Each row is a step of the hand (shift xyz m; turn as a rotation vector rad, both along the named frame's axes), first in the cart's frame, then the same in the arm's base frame.
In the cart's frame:
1: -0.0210 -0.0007 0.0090 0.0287 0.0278 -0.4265
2: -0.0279 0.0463 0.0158 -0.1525 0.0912 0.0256
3: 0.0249 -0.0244 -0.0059 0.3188 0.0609 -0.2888
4: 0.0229 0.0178 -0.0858 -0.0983 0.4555 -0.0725
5: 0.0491 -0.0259 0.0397 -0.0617 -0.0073 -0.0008
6: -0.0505 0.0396 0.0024 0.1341 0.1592 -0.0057
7: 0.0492 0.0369 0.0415 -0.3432 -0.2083 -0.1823
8: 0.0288 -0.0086 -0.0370 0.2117 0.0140 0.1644
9: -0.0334 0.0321 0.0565 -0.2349 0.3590 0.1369
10: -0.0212 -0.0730 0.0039 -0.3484 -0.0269 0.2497
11: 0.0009 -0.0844 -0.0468 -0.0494 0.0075 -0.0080
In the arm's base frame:
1: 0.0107 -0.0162 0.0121 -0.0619 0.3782 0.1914
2: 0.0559 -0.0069 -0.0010 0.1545 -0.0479 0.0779
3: -0.0338 0.0057 -0.0088 -0.1446 0.3916 -0.1204
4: -0.0098 0.0875 0.0211 0.4291 0.1934 -0.0303
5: -0.0386 -0.0233 -0.0512 0.0222 -0.0267 0.0515
6: 0.0583 -0.0072 0.0260 0.0750 0.1185 -0.1539
7: 0.0163 -0.0011 -0.0724 -0.0524 -0.0636 0.4332
8: -0.0272 0.0392 -0.0007 -0.0583 -0.0474 -0.2577
9: 0.0531 -0.0484 -0.0134 0.4444 -0.0726 -0.0010
10: -0.0529 -0.0393 0.0381 0.1812 -0.3579 0.1533
11: -0.0817 0.0076 0.0508 0.0281 -0.0102 0.0408

